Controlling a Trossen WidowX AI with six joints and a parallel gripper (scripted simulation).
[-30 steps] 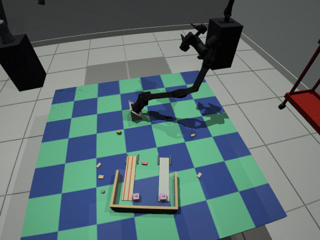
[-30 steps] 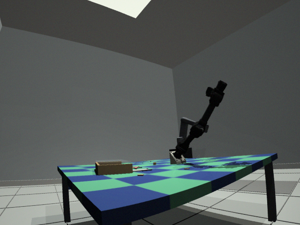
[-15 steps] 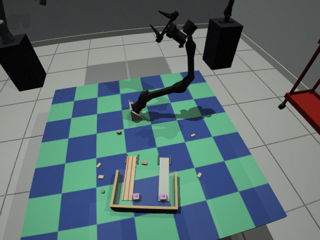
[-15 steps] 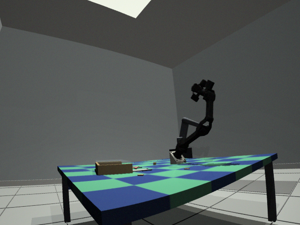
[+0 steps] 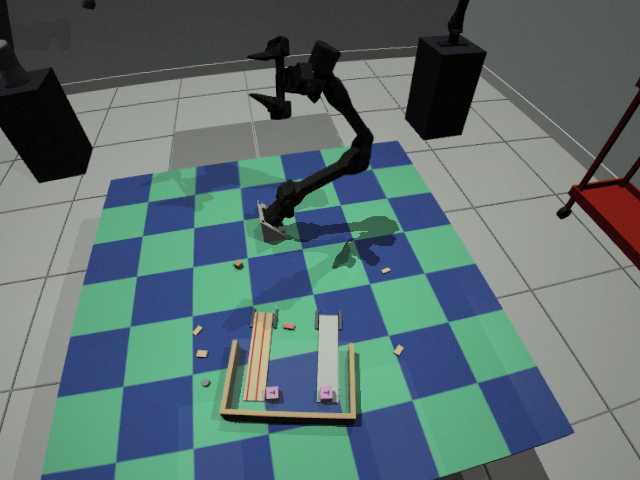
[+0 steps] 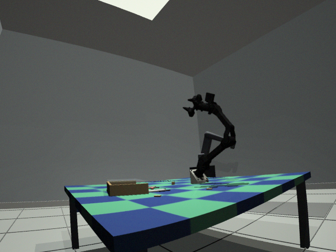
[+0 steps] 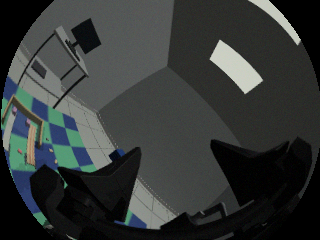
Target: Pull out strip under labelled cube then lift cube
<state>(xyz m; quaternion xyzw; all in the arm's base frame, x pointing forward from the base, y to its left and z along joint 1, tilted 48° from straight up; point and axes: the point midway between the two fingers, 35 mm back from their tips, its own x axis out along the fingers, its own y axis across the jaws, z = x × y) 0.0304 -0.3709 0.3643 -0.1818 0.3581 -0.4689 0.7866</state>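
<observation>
My gripper tip is 320 mm short of the red block, 10 mm to the left of it and 590 mm above it. Also, from my gripper tip: grey disc 430 mm ahead, 260 mm to the right, 590 mm below.
</observation>
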